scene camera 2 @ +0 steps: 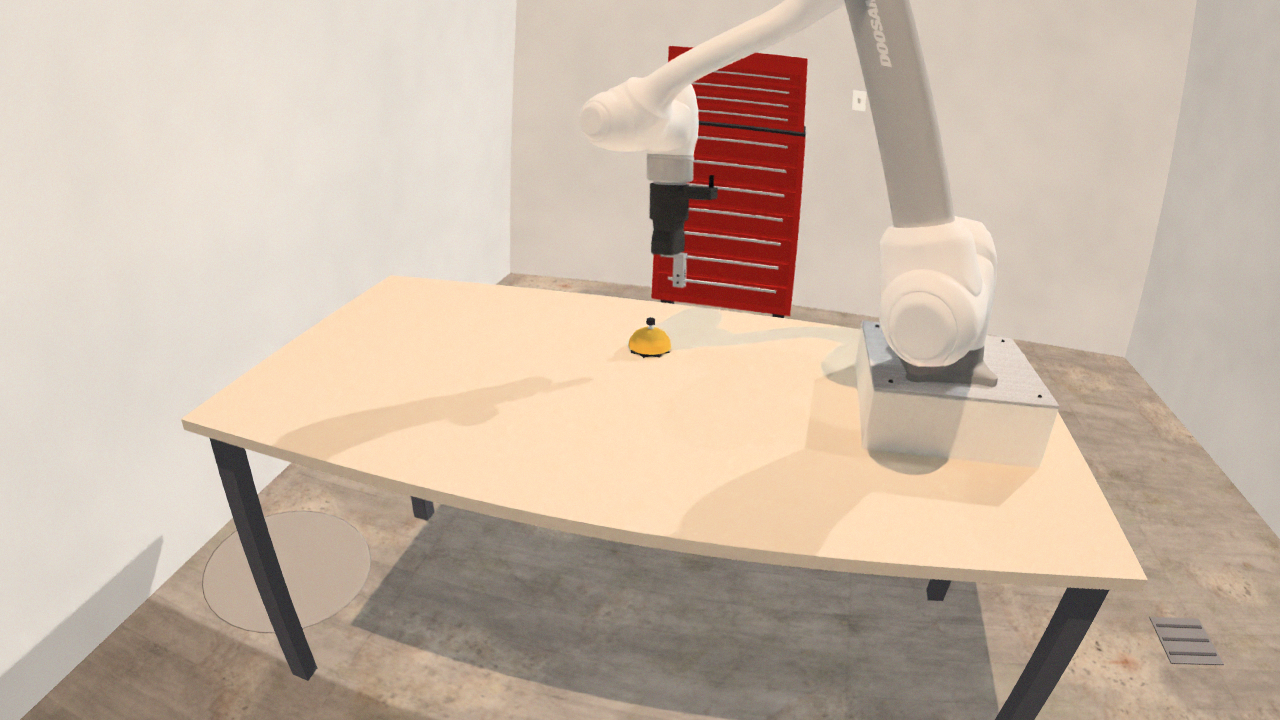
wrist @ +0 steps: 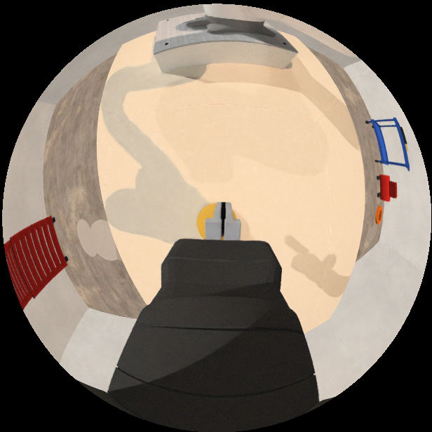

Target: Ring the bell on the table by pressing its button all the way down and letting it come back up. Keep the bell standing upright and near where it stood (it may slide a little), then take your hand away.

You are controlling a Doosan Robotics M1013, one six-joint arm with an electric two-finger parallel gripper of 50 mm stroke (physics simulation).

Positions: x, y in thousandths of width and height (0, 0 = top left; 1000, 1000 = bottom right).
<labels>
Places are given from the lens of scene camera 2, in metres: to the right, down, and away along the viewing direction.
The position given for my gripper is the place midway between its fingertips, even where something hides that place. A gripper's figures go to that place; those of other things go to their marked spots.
my gripper (scene camera 2: 531, 398): 0.07, -0.14, 1.44
yellow dome bell (scene camera 2: 505, 474): 0.01, -0.04, 1.47
</labels>
